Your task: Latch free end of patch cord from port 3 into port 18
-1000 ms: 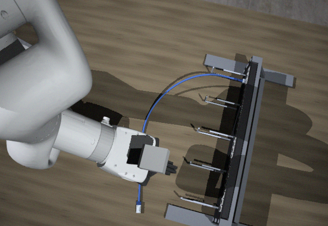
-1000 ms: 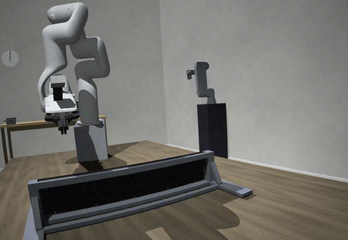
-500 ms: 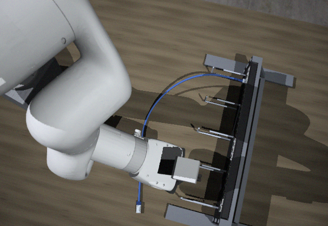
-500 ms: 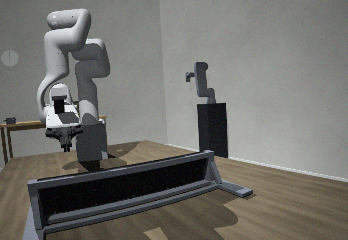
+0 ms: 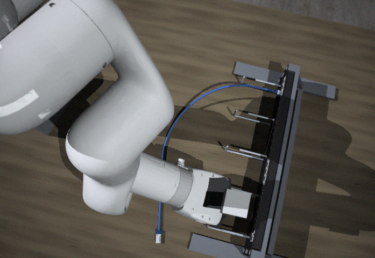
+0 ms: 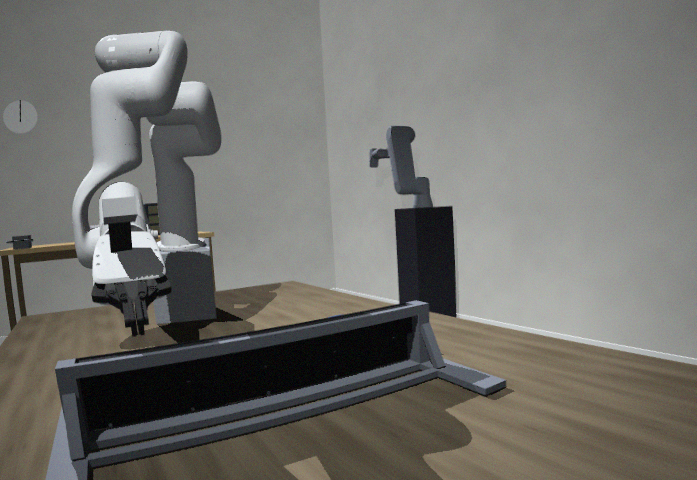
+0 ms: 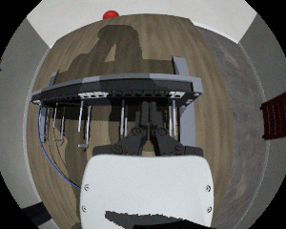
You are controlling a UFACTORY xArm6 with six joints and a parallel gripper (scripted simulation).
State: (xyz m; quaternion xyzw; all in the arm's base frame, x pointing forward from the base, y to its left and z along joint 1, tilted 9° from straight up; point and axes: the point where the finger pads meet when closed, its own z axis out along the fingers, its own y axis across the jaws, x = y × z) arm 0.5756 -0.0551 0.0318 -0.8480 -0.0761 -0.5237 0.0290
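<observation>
Now: hand 14 cm past the plug, 13 cm to the left of it and 12 cm above it.
</observation>
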